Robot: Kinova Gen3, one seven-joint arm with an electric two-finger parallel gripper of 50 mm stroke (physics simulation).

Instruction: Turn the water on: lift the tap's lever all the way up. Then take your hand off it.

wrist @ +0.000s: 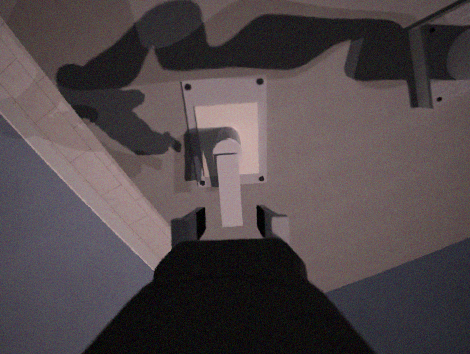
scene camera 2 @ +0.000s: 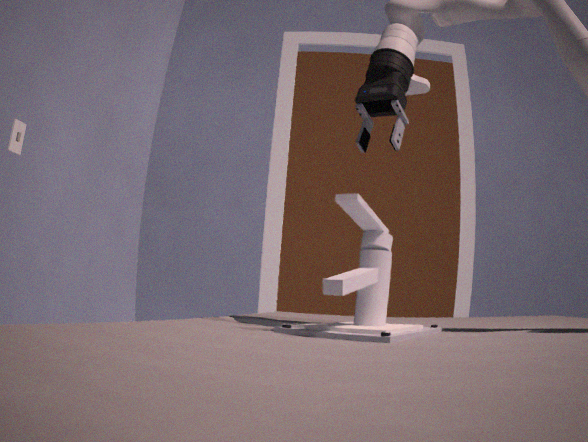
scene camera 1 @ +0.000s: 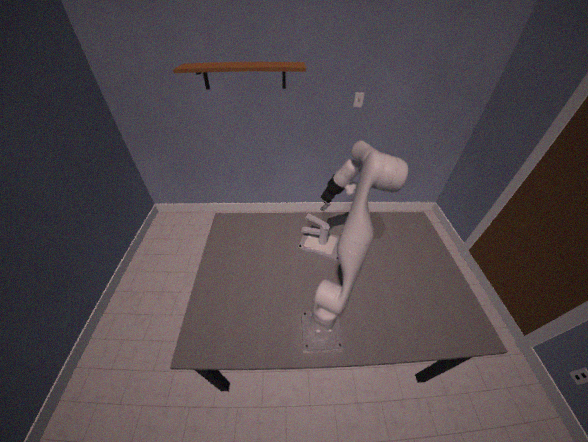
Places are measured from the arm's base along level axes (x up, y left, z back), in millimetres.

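Pixels of known places: gripper, fingertip midpoint: (wrist: 231,217) (scene camera 2: 377,146) (scene camera 1: 323,206); arm's base, link origin: (wrist: 468,54) (scene camera 1: 319,329).
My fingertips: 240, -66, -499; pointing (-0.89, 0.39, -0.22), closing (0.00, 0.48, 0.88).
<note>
Ahead of a thing's pixels: the offset from my fingertips to its top centre, as dx, dy, dz. "spot": to the spot under its first point. Level surfaces: height alone.
The white tap {spot: -179, -18, +29} (scene camera 1: 324,235) (scene camera 2: 372,295) stands upright on its base plate {spot: -262, +56, +11} (scene camera 1: 309,243) (scene camera 2: 400,330) (wrist: 225,91). Its lever {-88, +25, -17} (scene camera 1: 317,221) (scene camera 2: 361,211) (wrist: 230,190) slopes steeply upward from the top of the body, its free end well above the spout. The spout {-176, +43, -26} (scene camera 1: 311,231) (scene camera 2: 350,281) sticks out level lower down. In the wrist view the lever hides the spout. My gripper (scene camera 1: 325,206) (scene camera 2: 379,142) (wrist: 231,217) is open and empty. It hangs above the lever, with a clear gap between the fingertips and the lever in the second scene view.
The tap stands near the back edge of the grey table {dx -275} (scene camera 1: 260,300). The arm's base plate (scene camera 1: 321,345) is at the table's front. A wooden shelf (scene camera 1: 240,66) is on the back wall, high above the table. The arm's shadow falls beside the tap.
</note>
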